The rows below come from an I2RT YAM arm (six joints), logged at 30 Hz.
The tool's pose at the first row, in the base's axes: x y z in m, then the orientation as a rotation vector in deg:
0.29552 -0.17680 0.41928 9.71 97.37 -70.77
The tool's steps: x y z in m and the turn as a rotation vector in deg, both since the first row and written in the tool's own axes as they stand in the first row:
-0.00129 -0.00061 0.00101 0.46 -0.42 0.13
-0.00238 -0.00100 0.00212 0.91 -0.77 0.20
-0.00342 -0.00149 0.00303 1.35 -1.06 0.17
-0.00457 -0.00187 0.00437 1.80 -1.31 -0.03
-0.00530 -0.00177 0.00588 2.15 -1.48 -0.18
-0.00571 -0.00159 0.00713 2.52 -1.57 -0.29
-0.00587 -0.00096 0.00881 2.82 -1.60 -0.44
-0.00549 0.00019 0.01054 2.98 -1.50 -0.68
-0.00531 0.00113 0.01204 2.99 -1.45 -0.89
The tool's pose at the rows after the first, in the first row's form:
0.29643 -0.17736 0.42067 9.82 96.70 -71.03
0.29743 -0.17797 0.42176 9.93 96.11 -71.33
0.29822 -0.17849 0.42288 9.98 95.61 -71.70
0.29940 -0.17925 0.42401 9.92 95.18 -72.20
0.30077 -0.18009 0.42452 9.90 94.86 -72.60
0.30186 -0.18082 0.42472 9.97 94.59 -72.98
0.30336 -0.18177 0.42445 10.01 94.42 -73.35
0.30494 -0.18274 0.42343 9.97 94.48 -73.67
0.30635 -0.18354 0.42270 9.83 94.57 -73.84

